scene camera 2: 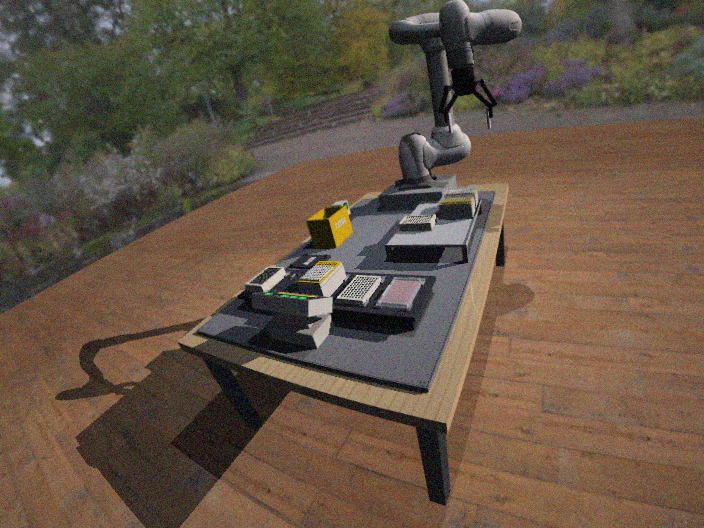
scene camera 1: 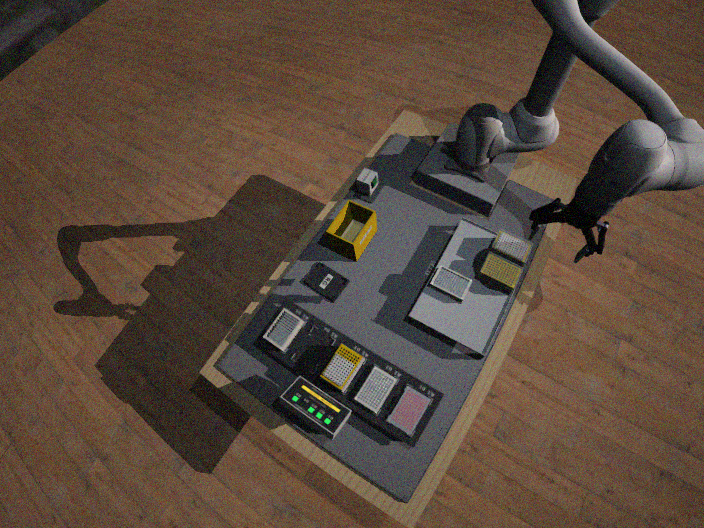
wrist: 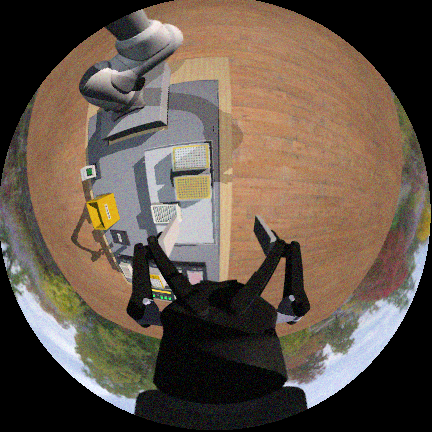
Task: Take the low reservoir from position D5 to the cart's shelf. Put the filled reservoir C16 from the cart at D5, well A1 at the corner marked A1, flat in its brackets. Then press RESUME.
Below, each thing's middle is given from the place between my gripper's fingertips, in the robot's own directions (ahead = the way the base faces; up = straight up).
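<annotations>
You'll find the grey cart shelf (scene camera 1: 474, 322) 3 cm ahead of my hand, 15 cm to the right of it and 32 cm below it. There's a dark block marked RG (scene camera 1: 324, 280) too, and that's 24 cm ahead of my hand, 65 cm to the right and 38 cm below. And the yellow waste bin (wrist: 102, 209) is 3 cm ahead of my hand, 64 cm to the right and 31 cm below.
</annotations>
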